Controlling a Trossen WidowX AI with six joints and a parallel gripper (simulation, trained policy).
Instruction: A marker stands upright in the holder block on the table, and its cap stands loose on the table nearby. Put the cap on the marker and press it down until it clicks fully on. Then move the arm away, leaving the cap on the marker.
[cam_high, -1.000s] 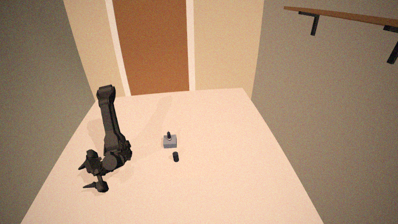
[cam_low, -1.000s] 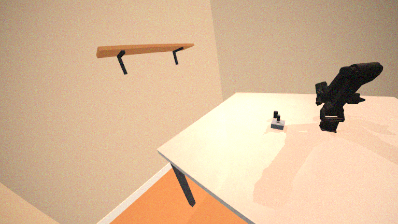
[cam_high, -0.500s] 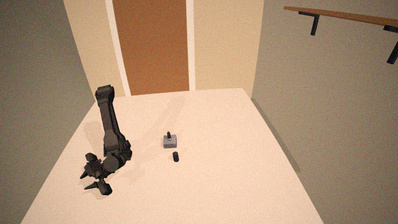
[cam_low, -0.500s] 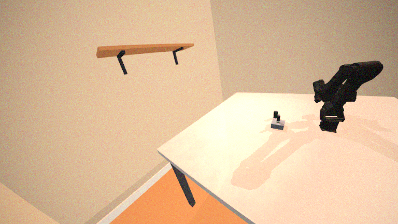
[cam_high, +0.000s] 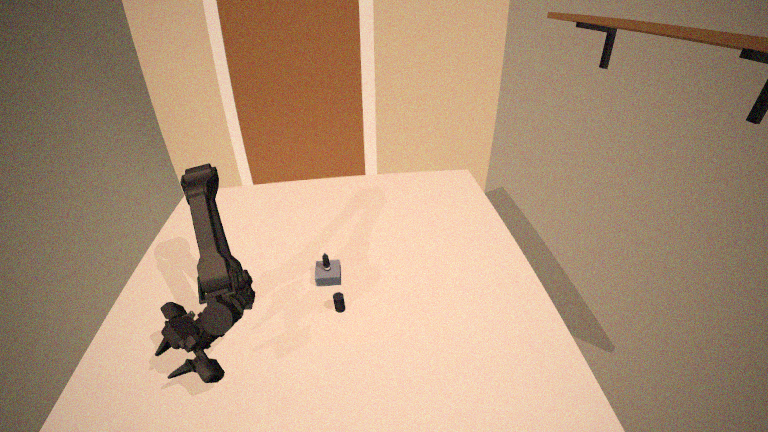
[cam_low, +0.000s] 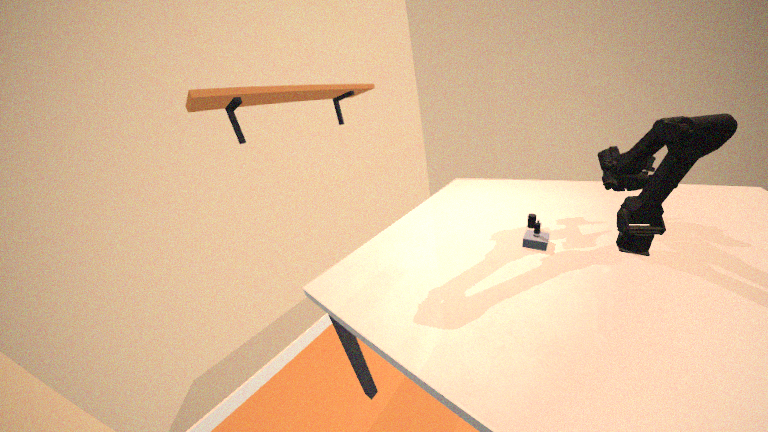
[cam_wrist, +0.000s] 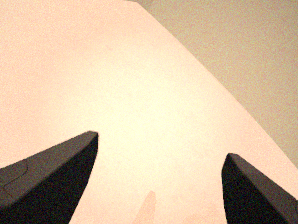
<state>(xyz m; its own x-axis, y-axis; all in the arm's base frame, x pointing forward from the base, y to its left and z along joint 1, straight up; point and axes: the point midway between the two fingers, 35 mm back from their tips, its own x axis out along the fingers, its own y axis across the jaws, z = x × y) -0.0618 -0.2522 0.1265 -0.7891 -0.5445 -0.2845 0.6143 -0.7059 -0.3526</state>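
My gripper tip is now 360 mm short of the black marker cap, 230 mm to the right of it and 90 mm above it. Also, from my gripper tip: grey-blue holder block: 350 mm to the left, 330 mm ahead, 100 mm below.
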